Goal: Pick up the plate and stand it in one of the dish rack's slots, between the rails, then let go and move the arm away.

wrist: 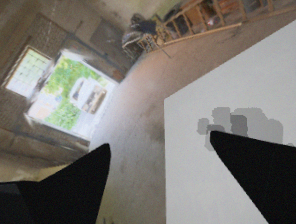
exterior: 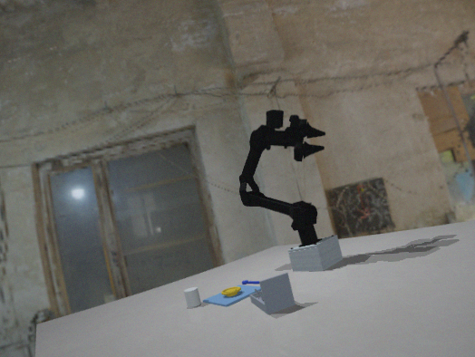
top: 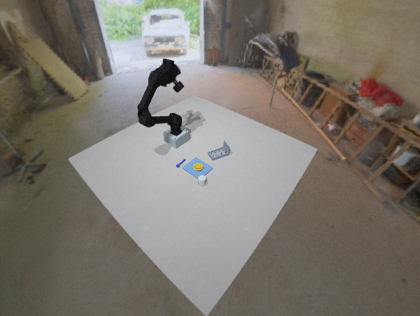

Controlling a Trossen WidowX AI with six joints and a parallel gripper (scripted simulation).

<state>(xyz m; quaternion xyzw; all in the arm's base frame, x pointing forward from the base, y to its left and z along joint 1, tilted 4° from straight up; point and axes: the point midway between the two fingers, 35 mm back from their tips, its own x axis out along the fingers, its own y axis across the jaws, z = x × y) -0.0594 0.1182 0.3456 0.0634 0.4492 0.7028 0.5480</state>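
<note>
My gripper tip is now 36 cm short of the yellow plate, 27 cm to the left of it and 41 cm above it. From my gripper tip the other things lie so: blue mat: 35 cm ahead, 27 cm to the right, 42 cm below; then grey dish rack: 40 cm ahead, 9 cm to the right, 40 cm below; then small blue utensil: 24 cm ahead, 30 cm to the right, 42 cm below.
</note>
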